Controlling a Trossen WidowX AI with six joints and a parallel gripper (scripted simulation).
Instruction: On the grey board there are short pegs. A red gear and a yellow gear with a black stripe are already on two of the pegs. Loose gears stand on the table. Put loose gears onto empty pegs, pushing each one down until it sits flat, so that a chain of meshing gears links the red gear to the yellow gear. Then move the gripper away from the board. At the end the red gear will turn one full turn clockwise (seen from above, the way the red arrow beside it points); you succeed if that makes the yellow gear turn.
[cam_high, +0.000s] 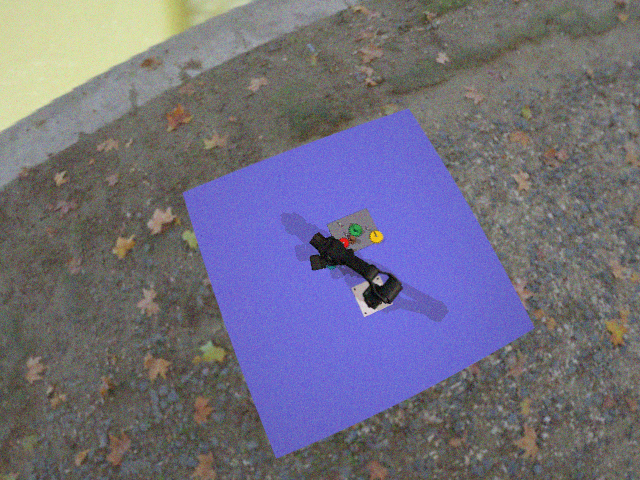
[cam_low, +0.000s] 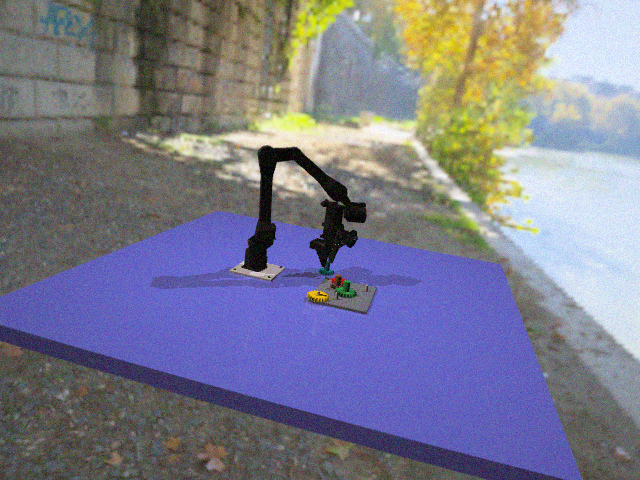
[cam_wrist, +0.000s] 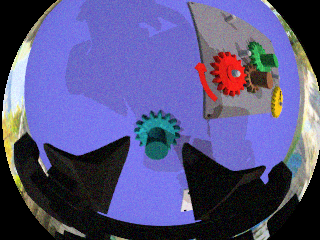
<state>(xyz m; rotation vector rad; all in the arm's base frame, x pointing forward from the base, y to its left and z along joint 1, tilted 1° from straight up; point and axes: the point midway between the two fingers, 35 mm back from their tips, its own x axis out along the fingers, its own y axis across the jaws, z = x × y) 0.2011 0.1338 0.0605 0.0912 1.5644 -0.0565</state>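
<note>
Right now my gripper tip is 120 mm short of the green gear and 150 mm to the left of it. Also, from my gripper tip: teal gear 10 mm below; red gear 80 mm ahead, 80 mm to the right, 10 mm below; brown gear 80 mm ahead, 120 mm to the right.
</note>
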